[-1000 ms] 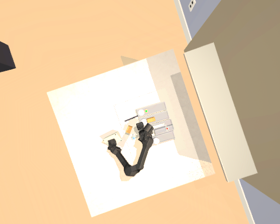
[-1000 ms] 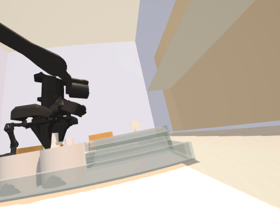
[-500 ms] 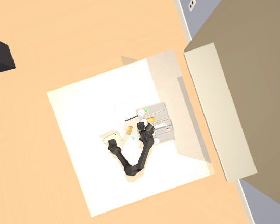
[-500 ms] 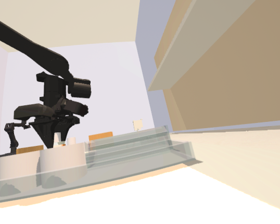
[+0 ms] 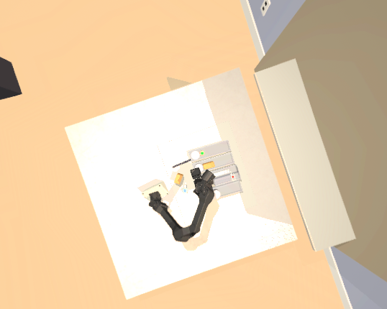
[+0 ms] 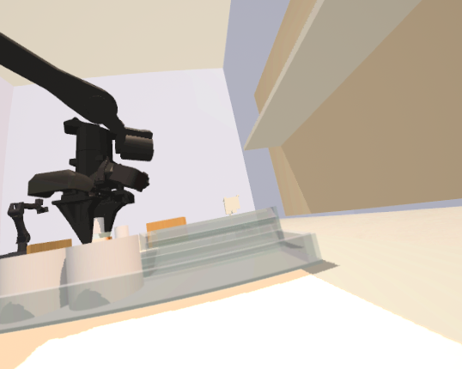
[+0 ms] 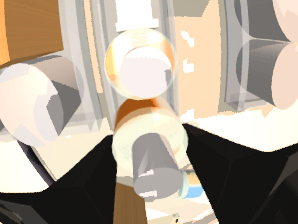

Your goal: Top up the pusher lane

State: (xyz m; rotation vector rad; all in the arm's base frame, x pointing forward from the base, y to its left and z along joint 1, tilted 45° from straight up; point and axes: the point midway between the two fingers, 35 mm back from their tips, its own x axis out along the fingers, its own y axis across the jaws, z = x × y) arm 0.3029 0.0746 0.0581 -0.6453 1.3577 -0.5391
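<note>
Now: gripper tip 120 mm past the orange box, 50 mm to the right of it and 20 mm above it. From my gripper tip the other things lie so: thin black rod: 80 mm behind, 140 mm to the left, 50 mm below.
</note>
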